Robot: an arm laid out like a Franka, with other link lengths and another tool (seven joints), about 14 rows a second.
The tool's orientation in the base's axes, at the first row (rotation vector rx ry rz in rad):
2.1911, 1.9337, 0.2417
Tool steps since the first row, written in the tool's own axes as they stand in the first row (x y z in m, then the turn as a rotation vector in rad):
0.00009, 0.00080, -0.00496, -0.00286, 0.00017, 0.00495
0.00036, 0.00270, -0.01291, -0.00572, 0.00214, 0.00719
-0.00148, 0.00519, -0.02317, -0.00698, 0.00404, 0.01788
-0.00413, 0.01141, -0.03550, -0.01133, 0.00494, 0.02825
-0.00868, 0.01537, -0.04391, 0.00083, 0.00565, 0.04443
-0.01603, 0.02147, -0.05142, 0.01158, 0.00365, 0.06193
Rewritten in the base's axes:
-0.00051, 0.00023, 0.00499, 0.00108, -0.00309, -0.00469
-0.00071, 0.00065, 0.01316, 0.00319, -0.00627, -0.00629
-0.00121, -0.00097, 0.02374, 0.00762, -0.00825, -0.01608
0.00122, -0.00375, 0.03731, 0.01061, -0.01317, -0.02578
0.00226, -0.00833, 0.04653, 0.01702, -0.00196, -0.04139
0.00523, -0.01598, 0.05549, 0.02099, 0.00810, -0.05896

